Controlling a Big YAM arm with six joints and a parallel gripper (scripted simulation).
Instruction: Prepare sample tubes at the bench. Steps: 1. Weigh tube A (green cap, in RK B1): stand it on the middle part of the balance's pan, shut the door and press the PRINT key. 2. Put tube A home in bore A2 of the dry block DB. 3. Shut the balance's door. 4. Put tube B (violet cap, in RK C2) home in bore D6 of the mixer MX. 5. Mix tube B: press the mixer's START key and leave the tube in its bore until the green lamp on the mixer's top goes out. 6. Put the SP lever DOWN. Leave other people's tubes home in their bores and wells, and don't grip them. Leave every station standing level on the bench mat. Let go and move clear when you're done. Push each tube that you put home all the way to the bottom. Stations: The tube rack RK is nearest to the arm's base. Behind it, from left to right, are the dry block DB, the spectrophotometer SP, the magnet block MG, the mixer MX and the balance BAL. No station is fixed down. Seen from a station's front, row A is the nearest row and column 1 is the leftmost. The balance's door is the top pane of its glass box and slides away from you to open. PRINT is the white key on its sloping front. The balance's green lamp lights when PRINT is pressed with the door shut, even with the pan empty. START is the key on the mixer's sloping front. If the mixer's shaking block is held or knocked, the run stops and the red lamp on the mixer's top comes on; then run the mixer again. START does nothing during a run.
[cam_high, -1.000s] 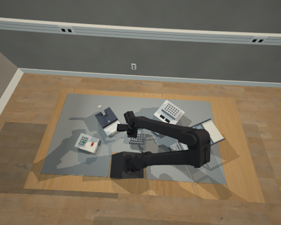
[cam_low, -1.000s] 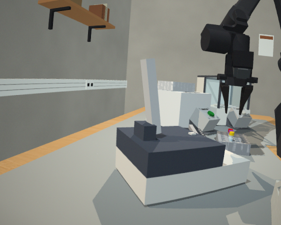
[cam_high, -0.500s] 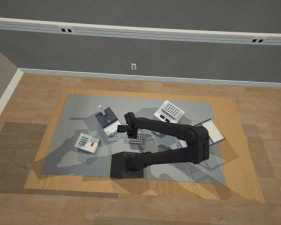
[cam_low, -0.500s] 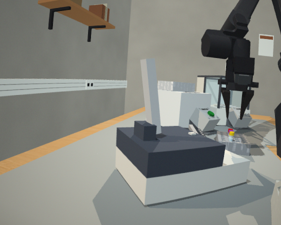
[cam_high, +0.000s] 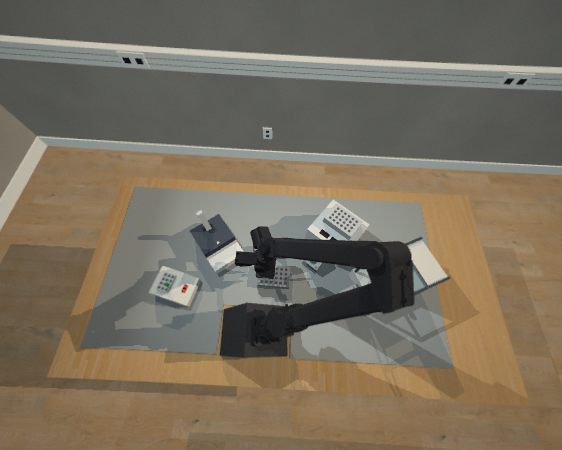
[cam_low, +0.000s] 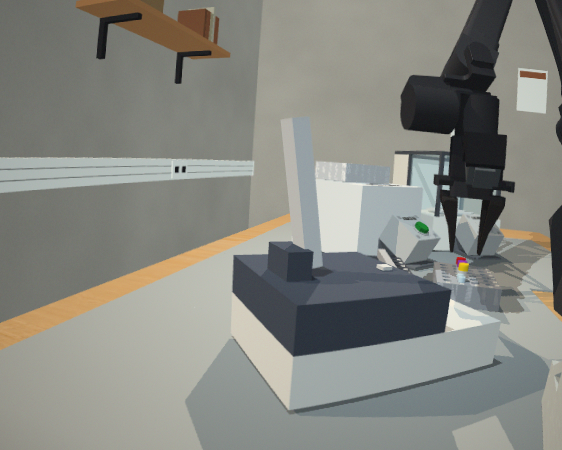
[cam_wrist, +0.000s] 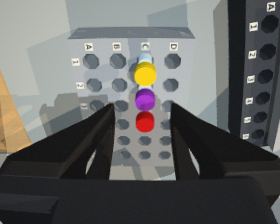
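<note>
The violet-capped tube B lies 4 cm below my hand. The rest, counted from my hand: rack RK 1 cm behind, 3 cm to the right, 6 cm below; then magnet block 10 cm ahead, 2 cm to the right, 5 cm below; then green start key 2 cm ahead, 19 cm to the right.
</note>
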